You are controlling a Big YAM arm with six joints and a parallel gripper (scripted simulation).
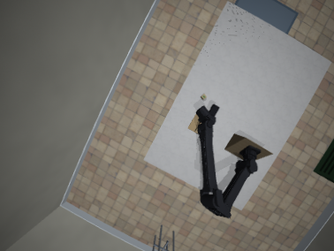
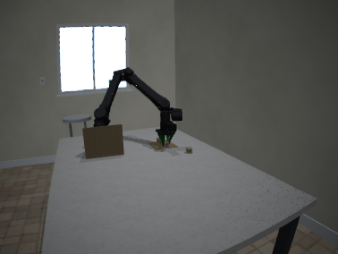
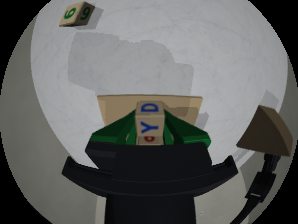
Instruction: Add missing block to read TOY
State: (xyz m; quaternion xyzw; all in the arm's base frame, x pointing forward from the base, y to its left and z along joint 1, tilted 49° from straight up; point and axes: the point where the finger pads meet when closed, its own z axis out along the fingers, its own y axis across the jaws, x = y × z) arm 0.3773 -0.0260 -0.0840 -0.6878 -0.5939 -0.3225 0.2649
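My gripper is now 5 cm to the right of the mat and 2 cm above it.
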